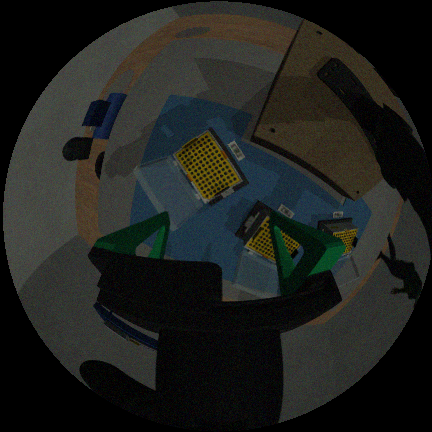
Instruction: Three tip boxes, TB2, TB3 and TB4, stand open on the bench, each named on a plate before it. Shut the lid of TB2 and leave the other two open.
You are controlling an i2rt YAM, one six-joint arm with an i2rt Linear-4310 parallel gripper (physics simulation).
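Frame: origin at the arm's base, x ahead, y left, z up, level; millimetres.
Seen in the pictures: gripper, fingertip midpoint: [218, 216]; arm's base, link origin: [365, 111].
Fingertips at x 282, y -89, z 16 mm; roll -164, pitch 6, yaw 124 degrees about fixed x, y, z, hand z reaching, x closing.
Observation:
Pixels of each thing's top centre, then the offset from my fingertips to it. Level surfaces: height alone.
- TB2, top centre: [277, 247] dx +32, dy +157, dz -135 mm
- TB3, top centre: [204, 165] dx -14, dy -59, dz -135 mm
- TB4, top centre: [345, 245] dx -89, dy +347, dz -135 mm
- blue mat, surface height: dz -209 mm
TB2 [259, 244], the middle box, holds a yellow tip rack. Its clear lid [255, 275] is folded back towards the gripper base, and its name plate [285, 211] is on the far side. The right finger hides part of the box and lid. TB3 [207, 165], the larger box at left, is open, with its clear lid [172, 192] folded out to the left. TB4 [345, 241], at the right, is open, with its clear lid [348, 270] folded back. My gripper [218, 216] is open and empty, above the mat, with TB2 by its right finger.
The boxes stand on a blue mat [200, 250]. A raised brown board [305, 100] stands beyond them at the upper right, with a black arm-like part [345, 82] over it. A blue object [114, 115] is at the bench's left wooden edge [87, 200].

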